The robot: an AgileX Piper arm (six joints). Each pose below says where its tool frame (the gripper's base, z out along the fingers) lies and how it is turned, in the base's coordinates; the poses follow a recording.
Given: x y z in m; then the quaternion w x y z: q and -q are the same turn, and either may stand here.
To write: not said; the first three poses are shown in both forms.
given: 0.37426 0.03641 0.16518 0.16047 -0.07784 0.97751 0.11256
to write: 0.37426 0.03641 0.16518 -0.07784 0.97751 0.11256 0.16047
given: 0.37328 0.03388 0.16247 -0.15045 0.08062 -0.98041 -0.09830
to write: 0.37328 0.03388 0.16247 -0.08062 0.98041 0.09830 0.15045
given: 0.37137 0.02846 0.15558 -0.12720 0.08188 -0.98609 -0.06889
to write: 0.37137 0.02846 0.15558 -0.08188 0.98609 0.06889 0.12720
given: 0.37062 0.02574 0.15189 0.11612 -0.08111 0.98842 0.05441
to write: 0.37062 0.02574 0.15189 -0.08111 0.98842 0.05441 0.11612
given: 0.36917 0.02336 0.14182 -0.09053 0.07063 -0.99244 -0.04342
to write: 0.36917 0.02336 0.14182 -0.07063 0.99244 0.04342 0.09053
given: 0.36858 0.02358 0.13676 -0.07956 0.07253 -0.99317 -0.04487
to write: 0.36858 0.02358 0.13676 -0.07253 0.99317 0.04487 0.07956
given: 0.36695 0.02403 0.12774 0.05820 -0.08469 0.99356 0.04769
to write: 0.36695 0.02403 0.12774 -0.08469 0.99356 0.04769 0.05820
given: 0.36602 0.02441 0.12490 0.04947 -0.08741 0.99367 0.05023
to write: 0.36602 0.02441 0.12490 -0.08741 0.99367 0.05023 0.04947
